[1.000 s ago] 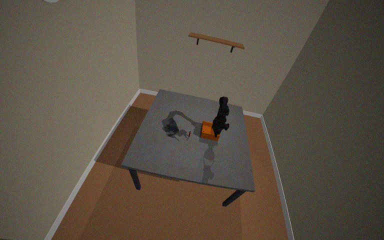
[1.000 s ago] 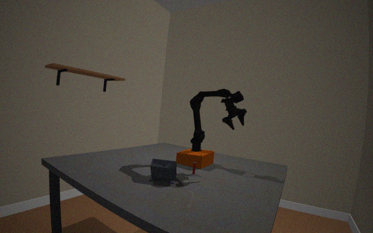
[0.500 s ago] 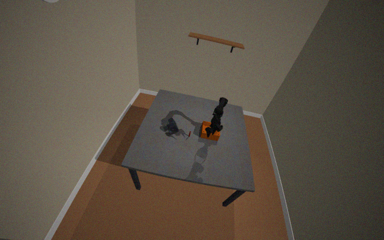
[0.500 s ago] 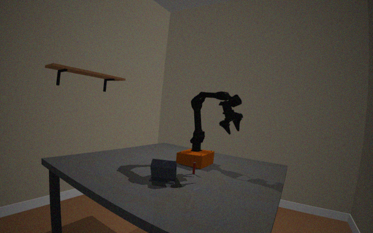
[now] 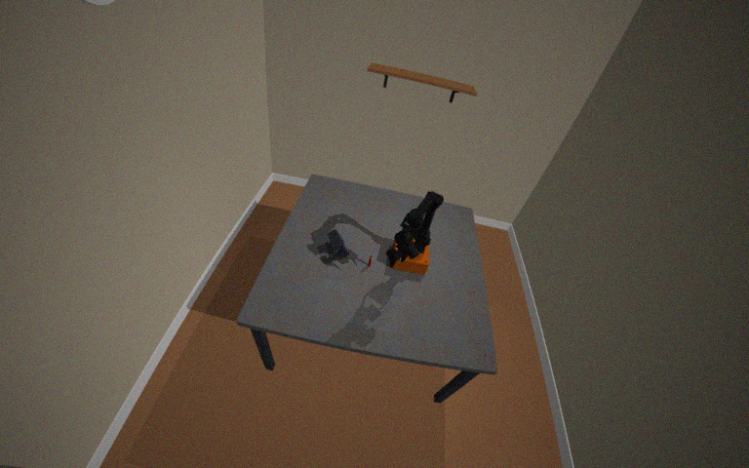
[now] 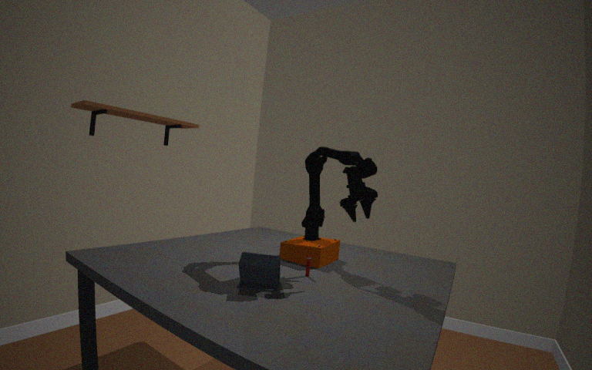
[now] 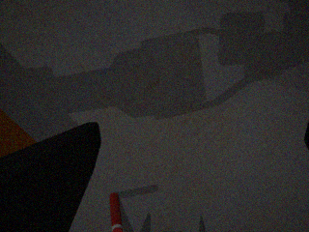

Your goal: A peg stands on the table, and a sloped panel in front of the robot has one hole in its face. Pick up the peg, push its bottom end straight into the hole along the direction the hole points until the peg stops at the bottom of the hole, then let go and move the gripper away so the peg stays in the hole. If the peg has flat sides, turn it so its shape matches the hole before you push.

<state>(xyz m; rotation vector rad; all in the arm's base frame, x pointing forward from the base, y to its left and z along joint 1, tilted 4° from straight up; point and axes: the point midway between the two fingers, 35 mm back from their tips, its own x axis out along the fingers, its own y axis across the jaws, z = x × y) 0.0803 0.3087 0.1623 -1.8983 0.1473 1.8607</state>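
Now: the red round peg 150 mm ahead of my gripper tip, 120 mm to the right of it and 170 mm below it. From my gripper tip the other things lie so: sloped panel (370 mm ahead, 150 mm to the right, 180 mm below).
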